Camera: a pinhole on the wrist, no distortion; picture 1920 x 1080 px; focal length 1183.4 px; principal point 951.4 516.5 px. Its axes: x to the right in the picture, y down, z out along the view. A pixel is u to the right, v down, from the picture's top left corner.
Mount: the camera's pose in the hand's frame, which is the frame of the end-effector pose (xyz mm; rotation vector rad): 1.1 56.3 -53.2 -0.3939 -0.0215 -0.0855
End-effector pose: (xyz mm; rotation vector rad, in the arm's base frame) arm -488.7 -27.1 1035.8 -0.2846 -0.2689 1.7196
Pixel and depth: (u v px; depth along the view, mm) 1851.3 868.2 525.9
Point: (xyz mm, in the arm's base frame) -1029.1 310.1 1260.7
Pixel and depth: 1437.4 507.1 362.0
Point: -777.3 83.2 1240.3
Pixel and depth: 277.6 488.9 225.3
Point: -656.8 -180.6 1134.0
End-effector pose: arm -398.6 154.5 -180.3 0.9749 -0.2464 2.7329
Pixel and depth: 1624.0 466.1 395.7
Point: -416.3 -54.7 197.6
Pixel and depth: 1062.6 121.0 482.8
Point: -171.5 -33.1 180.4
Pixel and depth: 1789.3 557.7 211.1
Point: -460.1 17.4 15.3
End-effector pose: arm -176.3 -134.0 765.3 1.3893 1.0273 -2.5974
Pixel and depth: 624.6 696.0 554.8
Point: -285.2 -690.3 844.5
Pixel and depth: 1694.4 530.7 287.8
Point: -396.5 -328.1 630.8
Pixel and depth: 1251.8 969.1 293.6
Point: -274.4 -418.8 627.7
